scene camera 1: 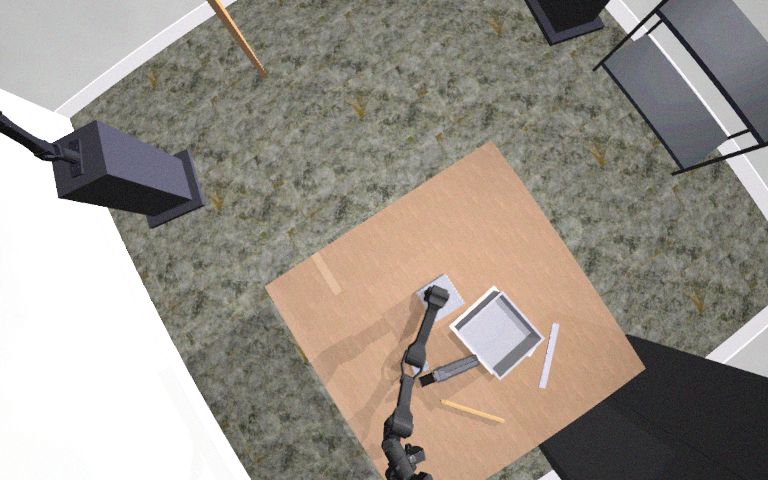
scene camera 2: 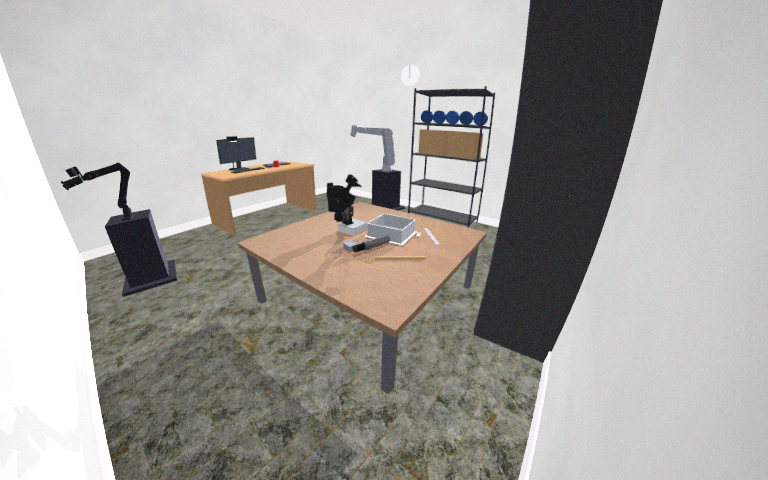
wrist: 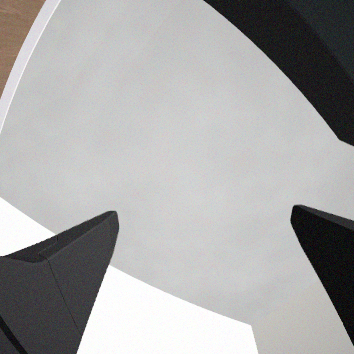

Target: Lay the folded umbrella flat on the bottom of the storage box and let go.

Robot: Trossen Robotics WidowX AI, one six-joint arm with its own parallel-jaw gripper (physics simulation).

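Observation:
The folded umbrella, grey with a black handle end, lies on the table beside the storage box, its far end close to the box wall. The open-topped grey storage box has a pale rim; no umbrella shows inside it in scene camera 1. My gripper is open and empty in the wrist view, its two dark fingertips wide apart before a pale wall. In scene camera 1 the arm reaches over the table to the bottom edge, away from the umbrella and box; its fingers are hard to make out there.
On the wooden table, a yellow stick lies near the umbrella. A white strip lies beyond the box. A small pale block is by the umbrella's handle. A black column stands beyond the table.

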